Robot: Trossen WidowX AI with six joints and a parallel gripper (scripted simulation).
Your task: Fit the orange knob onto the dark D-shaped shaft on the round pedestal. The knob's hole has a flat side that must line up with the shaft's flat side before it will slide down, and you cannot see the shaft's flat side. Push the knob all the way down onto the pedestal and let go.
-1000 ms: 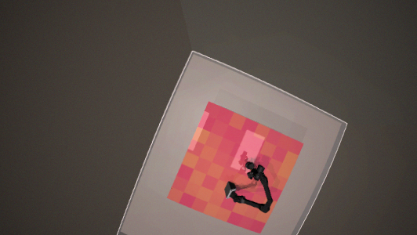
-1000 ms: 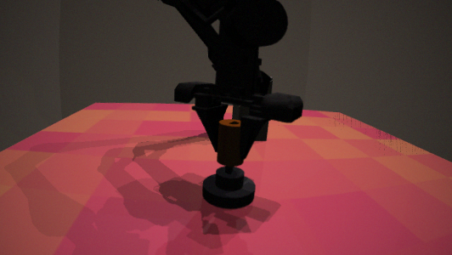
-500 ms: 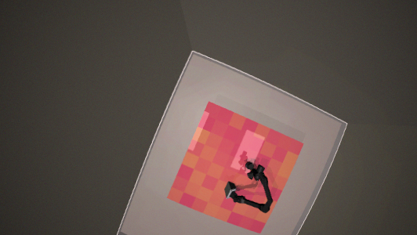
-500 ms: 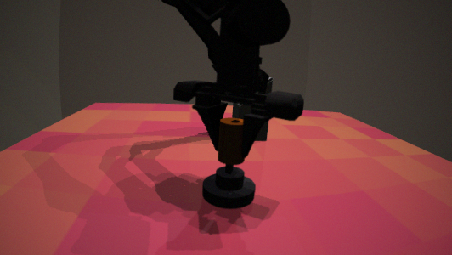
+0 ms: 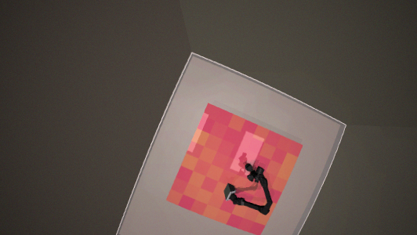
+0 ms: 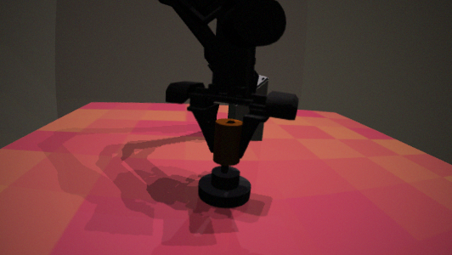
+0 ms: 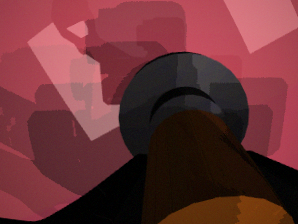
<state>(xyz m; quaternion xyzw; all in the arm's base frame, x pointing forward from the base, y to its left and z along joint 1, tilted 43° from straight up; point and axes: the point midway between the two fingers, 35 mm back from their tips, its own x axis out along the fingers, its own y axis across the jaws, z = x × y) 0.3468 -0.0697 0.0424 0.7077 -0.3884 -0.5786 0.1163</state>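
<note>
My gripper tip is 20 mm below the orange knob. Also, from my gripper tip: dark pedestal 40 mm below.
</note>
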